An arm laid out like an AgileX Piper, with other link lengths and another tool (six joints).
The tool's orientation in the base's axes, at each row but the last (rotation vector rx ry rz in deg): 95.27, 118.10, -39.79; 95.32, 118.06, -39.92; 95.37, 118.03, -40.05; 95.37, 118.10, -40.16; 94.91, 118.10, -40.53; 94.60, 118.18, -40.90; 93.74, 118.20, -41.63; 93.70, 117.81, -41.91; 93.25, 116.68, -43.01; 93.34, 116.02, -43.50; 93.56, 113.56, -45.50; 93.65, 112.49, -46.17
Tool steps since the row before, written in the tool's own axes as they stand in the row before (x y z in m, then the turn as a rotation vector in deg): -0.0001, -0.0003, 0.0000, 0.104, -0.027, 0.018; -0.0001, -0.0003, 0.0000, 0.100, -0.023, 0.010; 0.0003, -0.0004, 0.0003, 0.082, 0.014, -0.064; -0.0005, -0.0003, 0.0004, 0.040, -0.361, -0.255; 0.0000, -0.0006, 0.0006, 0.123, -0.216, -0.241; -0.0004, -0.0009, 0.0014, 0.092, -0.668, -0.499; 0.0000, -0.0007, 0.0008, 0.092, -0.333, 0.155; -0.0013, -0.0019, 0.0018, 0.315, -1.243, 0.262; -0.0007, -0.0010, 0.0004, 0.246, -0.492, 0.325; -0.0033, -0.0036, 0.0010, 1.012, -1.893, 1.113; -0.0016, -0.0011, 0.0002, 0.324, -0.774, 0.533; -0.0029, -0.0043, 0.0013, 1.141, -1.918, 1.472
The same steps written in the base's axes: -0.0003, -0.0001, 0.0001, -0.048, 0.065, -0.072; -0.0003, -0.0001, 0.0001, -0.044, 0.068, -0.064; -0.0005, 0.0000, -0.0004, -0.003, 0.105, 0.000; -0.0002, -0.0007, 0.0000, -0.360, 0.126, 0.227; -0.0006, -0.0005, -0.0004, -0.237, 0.206, 0.147; -0.0008, -0.0013, -0.0007, -0.669, 0.263, 0.432; -0.0007, -0.0006, -0.0005, -0.346, -0.085, -0.128; -0.0016, -0.0024, -0.0003, -1.283, -0.142, -0.215; -0.0008, -0.0009, 0.0003, -0.536, -0.109, -0.330; -0.0028, -0.0037, 0.0019, -2.075, -0.280, -1.209; -0.0008, -0.0014, 0.0011, -0.832, -0.232, -0.492; -0.0037, -0.0035, 0.0016, -2.129, -0.438, -1.556
